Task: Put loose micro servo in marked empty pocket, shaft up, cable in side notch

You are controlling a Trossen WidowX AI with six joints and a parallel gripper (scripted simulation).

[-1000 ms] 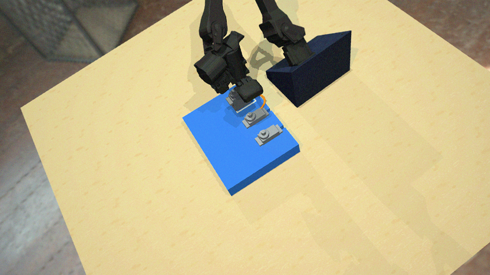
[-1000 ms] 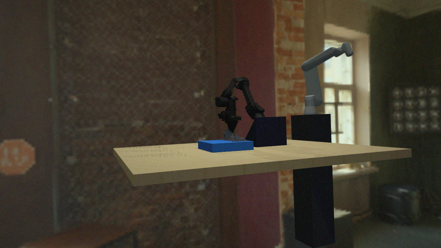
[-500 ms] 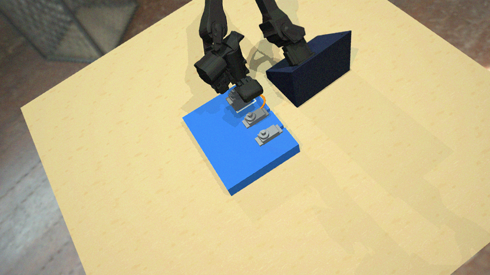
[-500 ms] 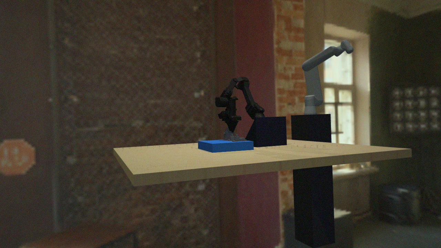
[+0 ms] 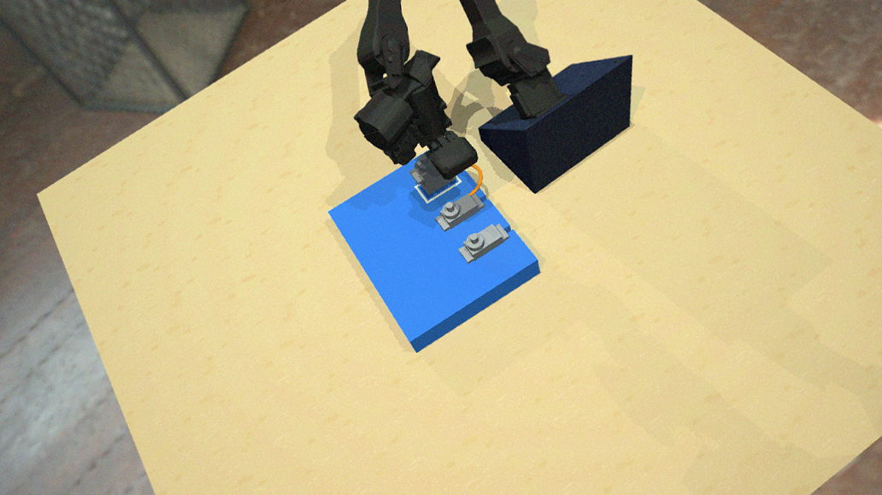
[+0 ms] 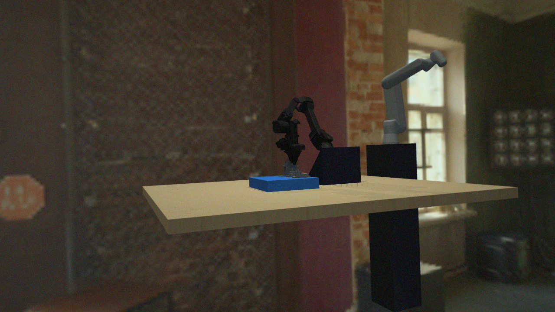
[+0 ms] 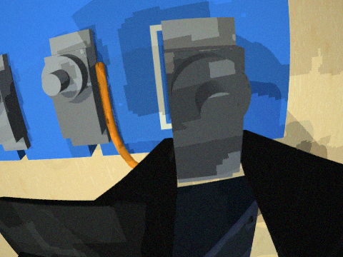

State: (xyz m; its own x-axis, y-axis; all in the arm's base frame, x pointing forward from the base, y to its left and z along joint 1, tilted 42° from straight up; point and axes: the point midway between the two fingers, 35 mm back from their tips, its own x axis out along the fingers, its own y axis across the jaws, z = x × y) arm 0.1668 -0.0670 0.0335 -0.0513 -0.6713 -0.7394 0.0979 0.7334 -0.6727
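Right now my gripper tip is 14 cm short of the blue deck, 6 cm to the right of it and 8 cm above it.
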